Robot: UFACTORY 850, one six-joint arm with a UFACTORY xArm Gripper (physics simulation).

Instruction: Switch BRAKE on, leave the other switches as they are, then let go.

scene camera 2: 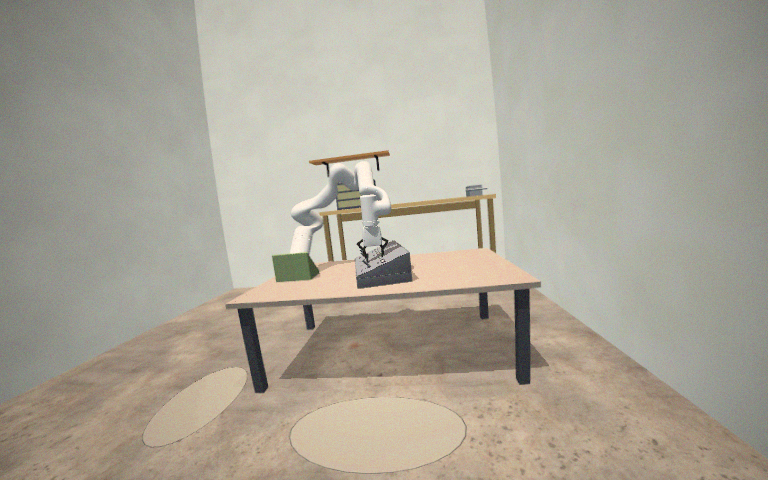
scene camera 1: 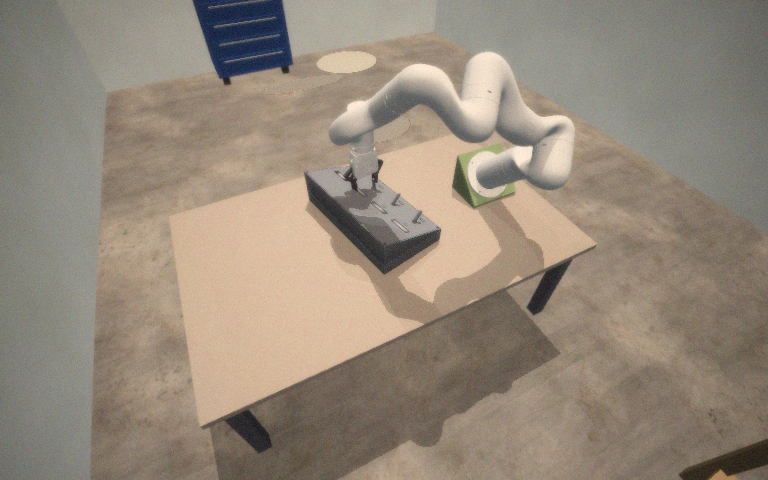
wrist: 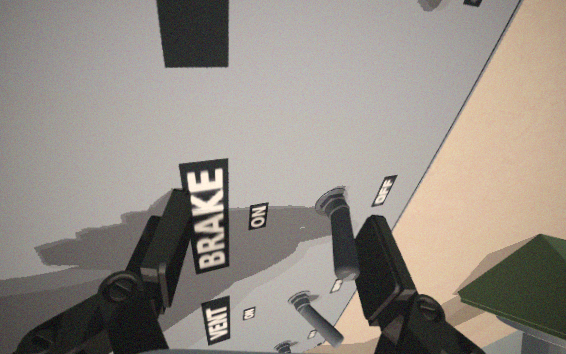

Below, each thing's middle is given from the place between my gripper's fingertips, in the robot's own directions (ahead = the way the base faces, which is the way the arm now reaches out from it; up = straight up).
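Brake lever (wrist: pixel 346 264): my gripper 4 cm past it. Grey sloped switch panel (scene camera 1: pixel 386 233): 8 cm to the left of my hand, 1 cm ahead, 4 cm below. Nearest to my gripper of the things named here, going by their middles: the brake lever.
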